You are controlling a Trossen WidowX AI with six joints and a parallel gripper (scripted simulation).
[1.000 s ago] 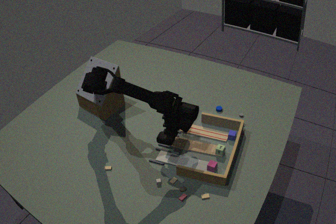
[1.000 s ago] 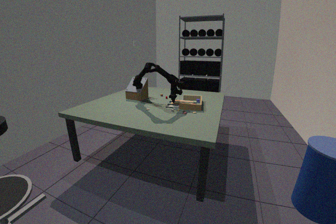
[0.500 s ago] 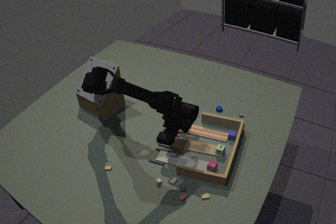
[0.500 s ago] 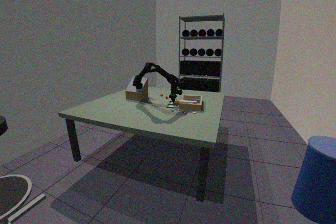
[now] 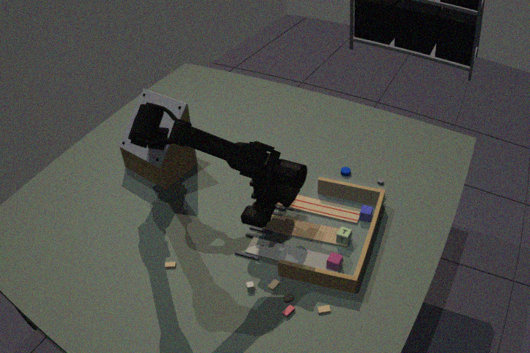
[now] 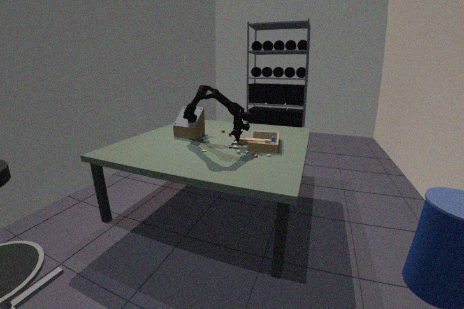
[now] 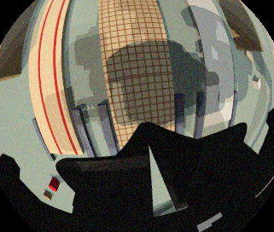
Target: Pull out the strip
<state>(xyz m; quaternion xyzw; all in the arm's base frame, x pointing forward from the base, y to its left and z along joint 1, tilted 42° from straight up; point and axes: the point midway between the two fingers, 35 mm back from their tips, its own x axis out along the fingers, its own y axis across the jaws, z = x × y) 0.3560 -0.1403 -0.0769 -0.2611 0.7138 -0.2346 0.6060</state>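
My gripper tip is 10 cm short of the checked strip and 1 cm to the right of it. Round my gripper tip: blue disc 27 cm to the left, 12 cm ahead.
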